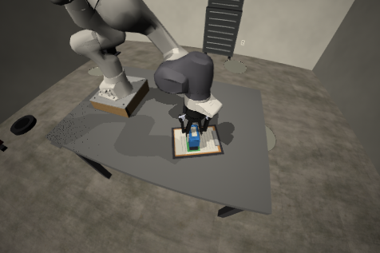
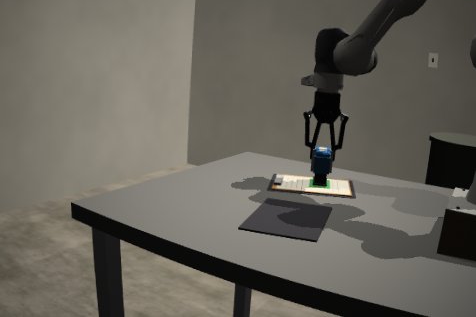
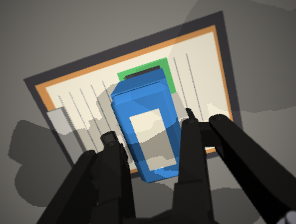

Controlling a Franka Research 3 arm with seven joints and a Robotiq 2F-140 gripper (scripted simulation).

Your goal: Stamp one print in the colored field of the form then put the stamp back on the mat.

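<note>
Right now the dark mat is 320 mm to the left of my hand, 70 mm below it and 20 mm behind it. Also, from my hand: form: 70 mm below, 30 mm ahead, 20 mm to the left; then blue stamp: 20 mm below.
</note>
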